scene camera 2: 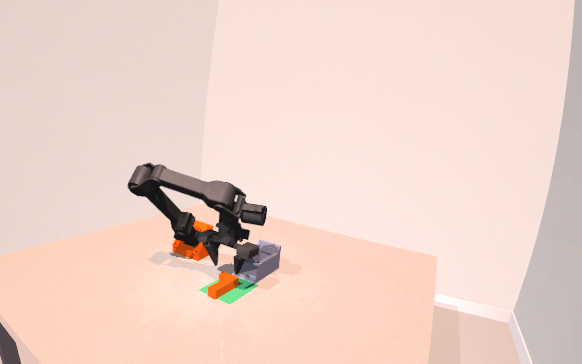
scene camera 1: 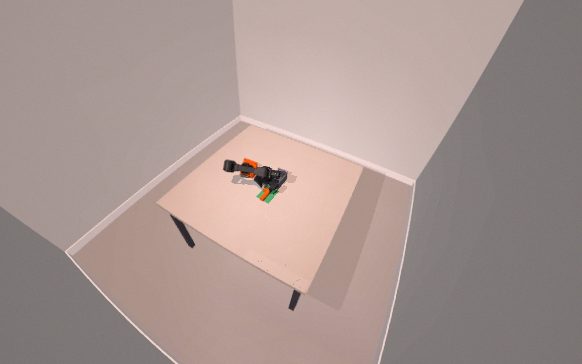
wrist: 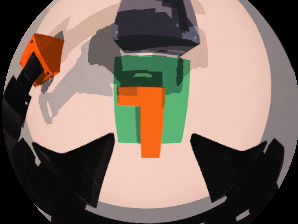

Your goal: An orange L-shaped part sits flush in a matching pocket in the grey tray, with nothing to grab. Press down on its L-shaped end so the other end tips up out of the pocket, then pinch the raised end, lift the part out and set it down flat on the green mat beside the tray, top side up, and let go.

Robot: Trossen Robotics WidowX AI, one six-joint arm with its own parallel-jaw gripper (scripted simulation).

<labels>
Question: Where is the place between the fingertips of the gripper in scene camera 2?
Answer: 226,269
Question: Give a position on an orange L-shaped part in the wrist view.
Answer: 151,99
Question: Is the gripper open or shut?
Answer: Open.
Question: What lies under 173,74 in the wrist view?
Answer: A green mat.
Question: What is the gripper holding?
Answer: Nothing.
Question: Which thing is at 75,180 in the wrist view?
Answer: The gripper.
</labels>
